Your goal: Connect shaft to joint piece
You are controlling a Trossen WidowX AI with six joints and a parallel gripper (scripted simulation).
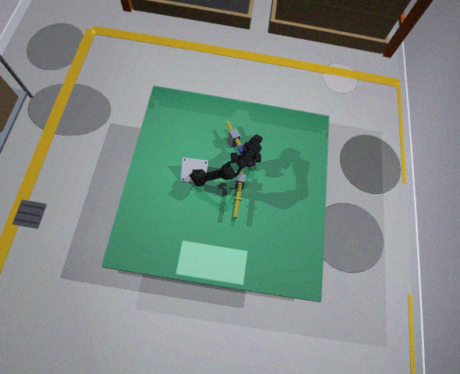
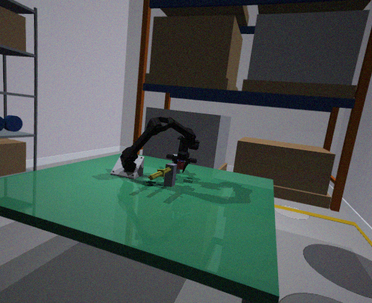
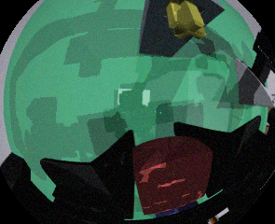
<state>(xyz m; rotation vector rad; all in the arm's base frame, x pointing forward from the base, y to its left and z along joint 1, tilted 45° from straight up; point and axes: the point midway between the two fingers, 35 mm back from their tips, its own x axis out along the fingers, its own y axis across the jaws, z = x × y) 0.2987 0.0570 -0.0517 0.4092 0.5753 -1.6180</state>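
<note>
My gripper tip is now 40 mm below the red square joint piece and 20 mm to the right of it.
</note>
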